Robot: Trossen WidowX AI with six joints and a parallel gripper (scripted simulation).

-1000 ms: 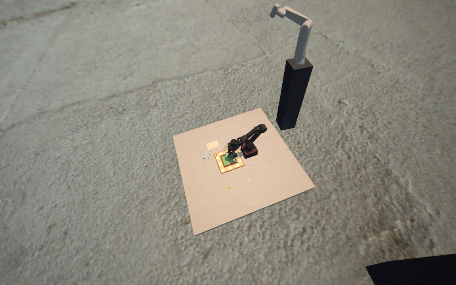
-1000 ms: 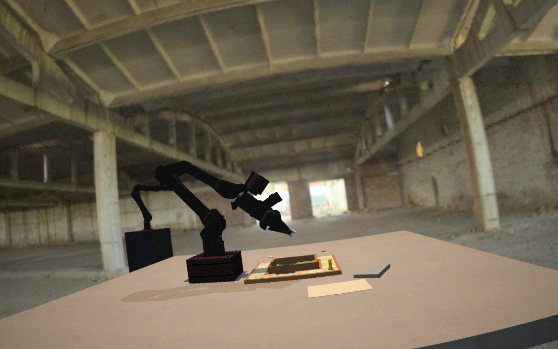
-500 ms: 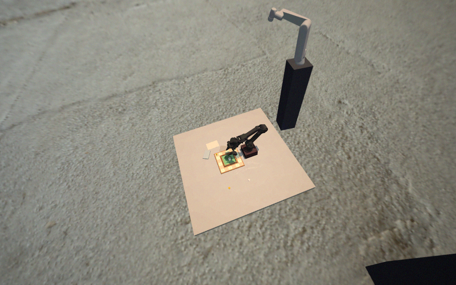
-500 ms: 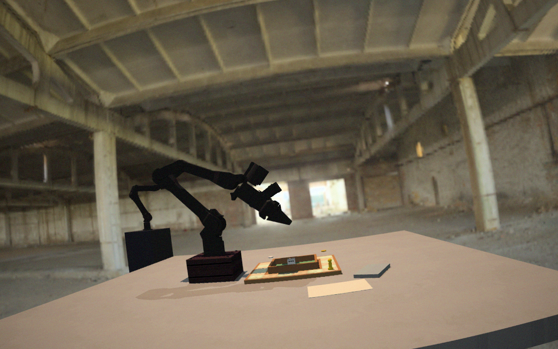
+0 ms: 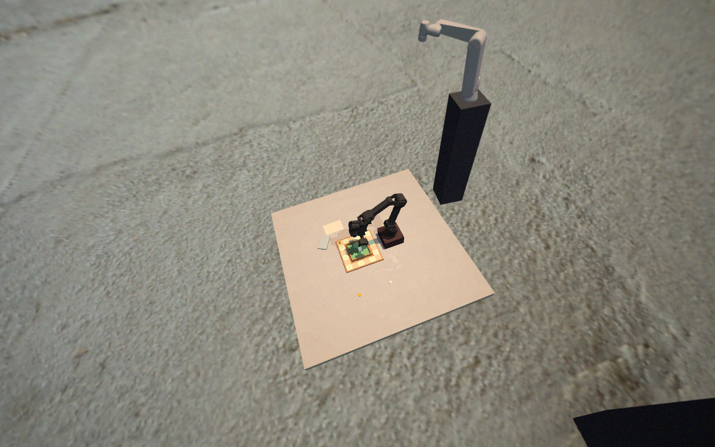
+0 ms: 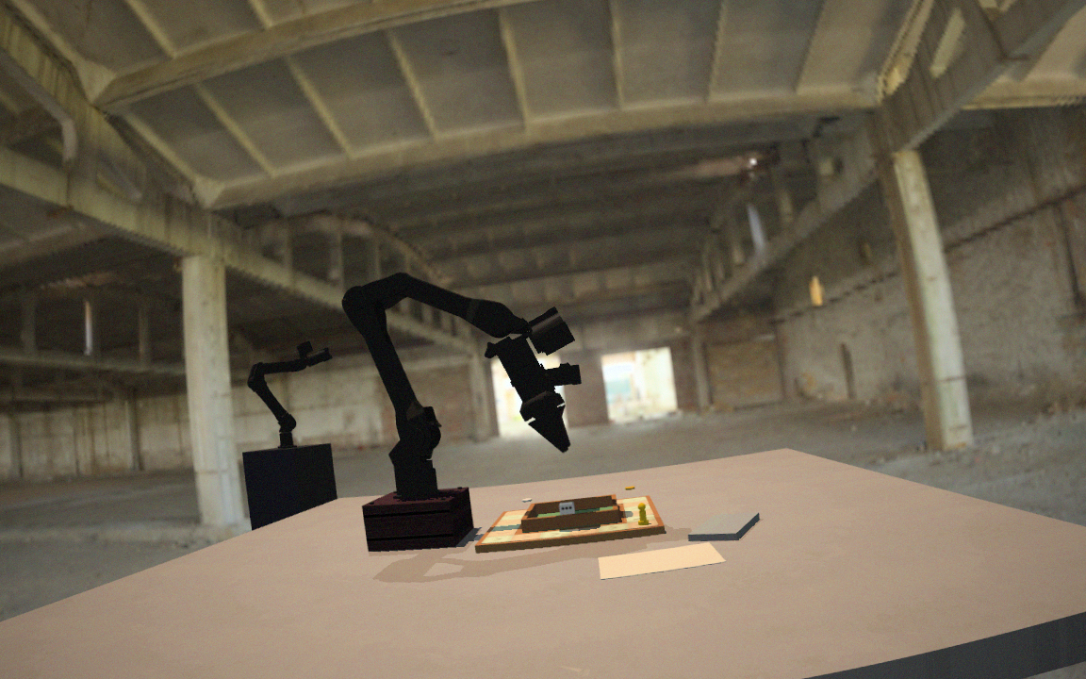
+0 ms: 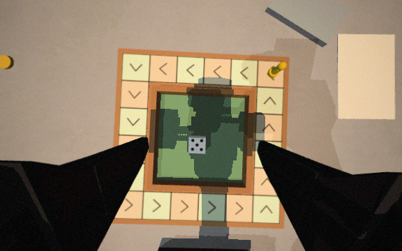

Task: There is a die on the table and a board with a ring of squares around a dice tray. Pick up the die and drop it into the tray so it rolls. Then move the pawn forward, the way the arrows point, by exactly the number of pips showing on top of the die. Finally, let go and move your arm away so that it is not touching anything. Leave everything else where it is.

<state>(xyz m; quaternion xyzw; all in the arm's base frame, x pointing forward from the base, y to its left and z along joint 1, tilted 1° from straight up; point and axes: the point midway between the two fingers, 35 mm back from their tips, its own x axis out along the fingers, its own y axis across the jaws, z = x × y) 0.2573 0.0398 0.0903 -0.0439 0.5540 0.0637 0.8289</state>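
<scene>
My gripper tip is now 13 cm short of the yellow pawn, 11 cm above it and 10 cm to the left of it. Round my gripper tip: white die (11 cm below, 1 cm behind); grey slab (25 cm ahead, 14 cm to the right, 13 cm below); green tray (13 cm below).
</scene>
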